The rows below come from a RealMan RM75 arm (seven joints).
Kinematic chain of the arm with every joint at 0, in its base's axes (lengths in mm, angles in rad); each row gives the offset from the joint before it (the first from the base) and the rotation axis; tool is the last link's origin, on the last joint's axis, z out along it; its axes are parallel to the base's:
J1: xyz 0 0 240.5 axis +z
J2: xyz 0 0 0 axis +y
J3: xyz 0 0 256 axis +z
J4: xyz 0 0 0 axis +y
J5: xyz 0 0 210 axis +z
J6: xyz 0 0 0 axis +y
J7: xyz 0 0 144 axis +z
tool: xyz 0 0 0
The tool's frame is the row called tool.
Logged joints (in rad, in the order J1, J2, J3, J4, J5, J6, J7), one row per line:
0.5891, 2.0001, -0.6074, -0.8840, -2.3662, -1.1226, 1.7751
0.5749, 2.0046, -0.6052, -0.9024, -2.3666, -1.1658, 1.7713
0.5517, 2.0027, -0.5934, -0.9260, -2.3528, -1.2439, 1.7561
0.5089, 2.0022, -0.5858, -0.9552, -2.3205, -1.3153, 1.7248
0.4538, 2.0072, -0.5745, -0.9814, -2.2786, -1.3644, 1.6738
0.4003, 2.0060, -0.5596, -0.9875, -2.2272, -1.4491, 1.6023
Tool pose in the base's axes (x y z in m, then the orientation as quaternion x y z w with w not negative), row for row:
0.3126, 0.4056, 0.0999, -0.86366, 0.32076, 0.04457, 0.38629
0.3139, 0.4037, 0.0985, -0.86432, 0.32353, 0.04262, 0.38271
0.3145, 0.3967, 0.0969, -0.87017, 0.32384, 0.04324, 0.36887
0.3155, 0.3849, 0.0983, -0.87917, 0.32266, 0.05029, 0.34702
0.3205, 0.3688, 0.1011, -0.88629, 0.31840, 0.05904, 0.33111
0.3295, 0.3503, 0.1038, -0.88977, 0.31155, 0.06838, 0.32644
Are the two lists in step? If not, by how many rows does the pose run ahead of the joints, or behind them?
The pose runs 1 row behind the joints: the pose in row i belongs to the joints in row i - 1.
